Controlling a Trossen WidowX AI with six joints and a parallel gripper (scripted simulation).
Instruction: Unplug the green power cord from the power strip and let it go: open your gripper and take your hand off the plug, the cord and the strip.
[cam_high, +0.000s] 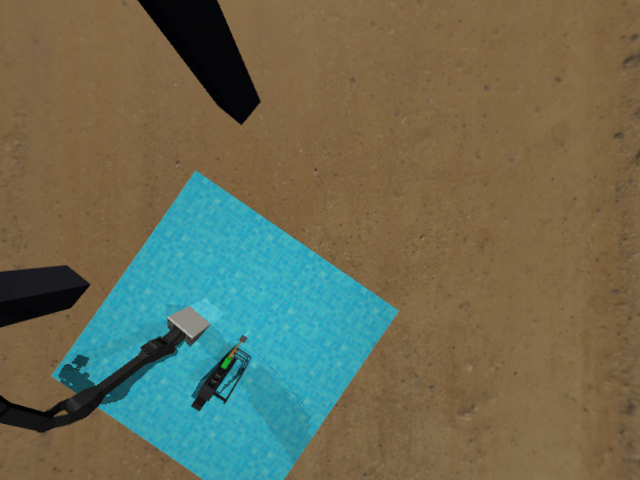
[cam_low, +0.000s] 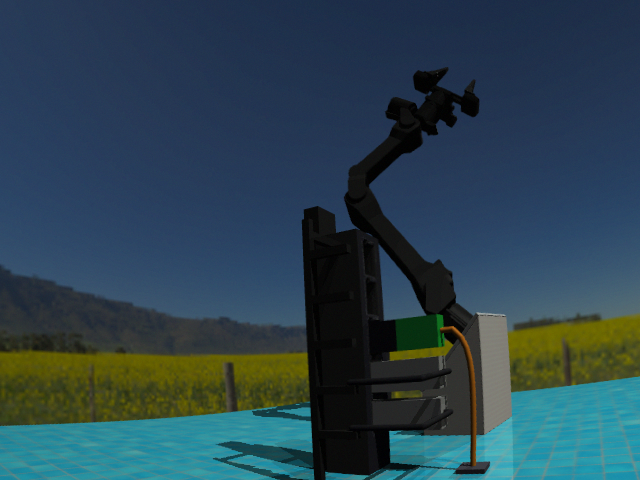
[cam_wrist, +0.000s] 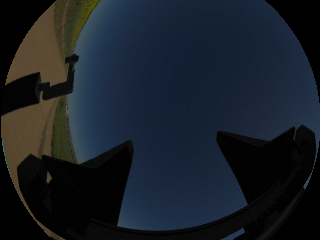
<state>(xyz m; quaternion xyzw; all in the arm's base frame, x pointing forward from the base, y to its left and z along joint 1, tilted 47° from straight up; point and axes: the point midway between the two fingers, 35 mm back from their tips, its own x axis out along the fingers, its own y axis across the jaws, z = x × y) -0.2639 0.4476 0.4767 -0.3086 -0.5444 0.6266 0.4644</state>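
My gripper tip is 66 cm above the green plug, 55 cm short of it and 4 cm to the right of it.
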